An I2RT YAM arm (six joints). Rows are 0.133 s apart.
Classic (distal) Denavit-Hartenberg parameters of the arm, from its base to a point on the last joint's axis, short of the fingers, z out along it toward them. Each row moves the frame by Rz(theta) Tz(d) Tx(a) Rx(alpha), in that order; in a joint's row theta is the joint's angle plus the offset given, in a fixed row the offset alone. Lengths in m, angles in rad.
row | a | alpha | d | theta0
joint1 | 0.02 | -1.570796 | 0.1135 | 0
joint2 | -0.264 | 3.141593 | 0 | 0
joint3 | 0.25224 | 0 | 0 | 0.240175
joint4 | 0.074 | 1.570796 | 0 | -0.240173
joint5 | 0 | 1.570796 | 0 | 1.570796
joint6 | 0 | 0 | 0.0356 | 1.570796
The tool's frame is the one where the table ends.
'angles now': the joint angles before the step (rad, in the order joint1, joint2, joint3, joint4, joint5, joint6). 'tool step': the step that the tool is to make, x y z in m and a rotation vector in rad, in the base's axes. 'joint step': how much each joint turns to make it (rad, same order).
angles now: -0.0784, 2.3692, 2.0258, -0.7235, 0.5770, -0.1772
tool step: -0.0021, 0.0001, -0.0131, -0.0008, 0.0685, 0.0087
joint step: 0.0000, 0.0233, 0.0003, -0.0383, 0.0015, -0.0126
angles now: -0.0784, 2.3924, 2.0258, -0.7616, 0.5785, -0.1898
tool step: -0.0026, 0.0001, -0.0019, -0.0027, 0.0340, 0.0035
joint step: 0.0000, 0.0018, 0.0005, -0.0288, 0.0034, -0.0065
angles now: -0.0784, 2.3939, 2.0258, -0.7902, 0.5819, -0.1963
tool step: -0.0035, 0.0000, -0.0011, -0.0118, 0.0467, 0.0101
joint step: 0.0001, -0.0001, 0.0003, -0.0359, 0.0104, -0.0182
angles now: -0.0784, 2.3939, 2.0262, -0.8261, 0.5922, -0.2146
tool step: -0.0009, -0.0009, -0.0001, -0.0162, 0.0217, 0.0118
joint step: -0.0012, 0.0001, 0.0001, -0.0076, 0.0119, -0.0226
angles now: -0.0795, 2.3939, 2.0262, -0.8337, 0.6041, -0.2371
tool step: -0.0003, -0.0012, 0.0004, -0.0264, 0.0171, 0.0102
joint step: -0.0012, 0.0001, 0.0002, -0.0004, 0.0217, -0.0252
